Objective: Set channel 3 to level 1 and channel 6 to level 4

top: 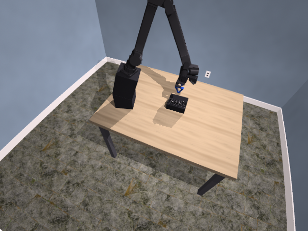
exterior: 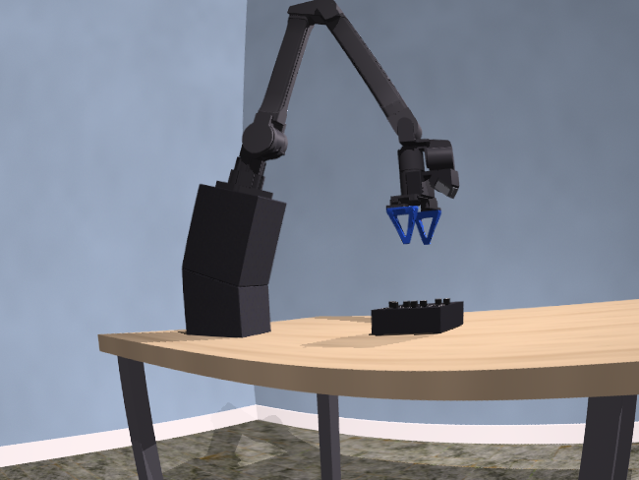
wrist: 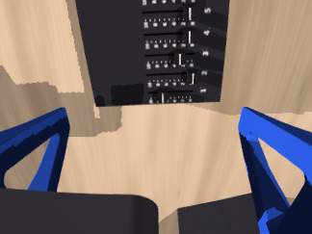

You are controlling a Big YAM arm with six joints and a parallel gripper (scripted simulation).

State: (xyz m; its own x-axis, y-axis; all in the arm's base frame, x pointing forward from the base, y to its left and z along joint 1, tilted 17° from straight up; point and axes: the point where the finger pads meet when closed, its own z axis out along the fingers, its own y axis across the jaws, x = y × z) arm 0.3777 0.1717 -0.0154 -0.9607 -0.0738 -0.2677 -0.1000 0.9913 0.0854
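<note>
My hand is 1 cm past the channel 3 fader cap, 3 cm to the left of it and 13 cm above it. Round my hand: channel 5 fader cap (3 cm ahead, 3 cm to the right, 13 cm below); then channel 4 fader cap (1 cm ahead, 3 cm to the right, 13 cm below); then channel 6 fader cap (5 cm ahead, 1 cm to the left, 13 cm below).
</note>
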